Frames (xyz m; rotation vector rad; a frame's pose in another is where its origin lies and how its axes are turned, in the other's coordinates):
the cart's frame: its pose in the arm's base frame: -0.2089 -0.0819 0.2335 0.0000 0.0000 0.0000
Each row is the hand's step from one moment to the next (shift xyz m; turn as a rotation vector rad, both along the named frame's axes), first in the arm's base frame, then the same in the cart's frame.
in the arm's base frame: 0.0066 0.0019 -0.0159 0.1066 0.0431 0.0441
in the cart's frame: 0.0066 0.0019 -0.0159 0.1066 0.0431 0.0441
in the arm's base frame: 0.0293 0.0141 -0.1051 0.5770 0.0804 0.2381
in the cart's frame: 0.0293 0.0141 -0.1051 0.5770 0.0804 0.2381
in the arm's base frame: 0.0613 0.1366 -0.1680 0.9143 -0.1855 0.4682
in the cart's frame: 0.0613 0.1366 -0.1680 0.9143 -0.1855 0.4682
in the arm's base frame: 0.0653 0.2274 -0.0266 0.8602 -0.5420 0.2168
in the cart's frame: 0.0653 0.2274 -0.0266 0.8602 -0.5420 0.2168
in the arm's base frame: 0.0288 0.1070 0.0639 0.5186 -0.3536 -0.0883
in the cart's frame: 0.0288 0.1070 0.0639 0.5186 -0.3536 -0.0883
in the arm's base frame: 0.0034 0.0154 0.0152 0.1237 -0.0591 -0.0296
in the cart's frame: 0.0034 0.0154 0.0152 0.1237 -0.0591 -0.0296
